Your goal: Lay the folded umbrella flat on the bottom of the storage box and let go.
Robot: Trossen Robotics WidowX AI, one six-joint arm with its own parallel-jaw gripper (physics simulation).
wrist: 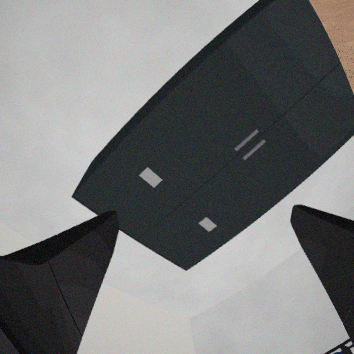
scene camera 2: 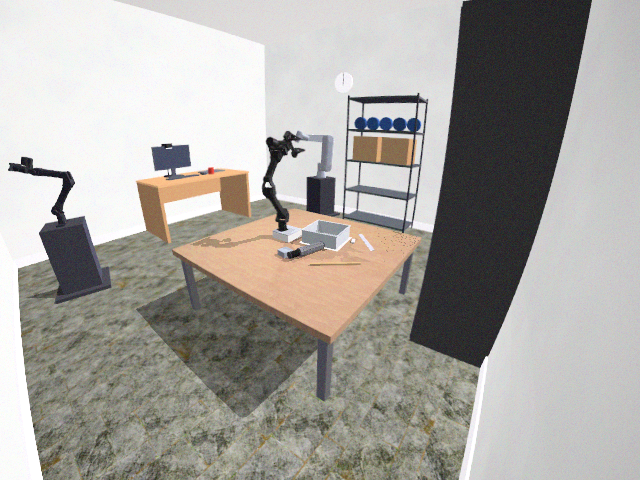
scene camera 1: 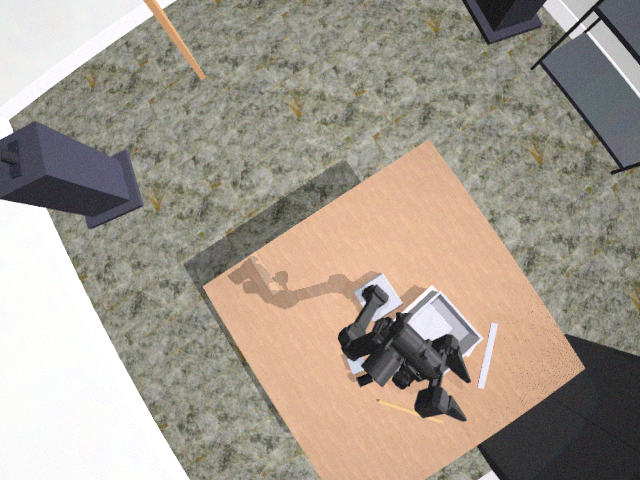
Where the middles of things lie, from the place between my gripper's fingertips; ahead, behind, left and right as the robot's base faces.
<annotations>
My hand is 610 mm above the storage box (scene camera 1: 434, 316), 150 mm to the right of it and 80 mm short of it.
</annotations>
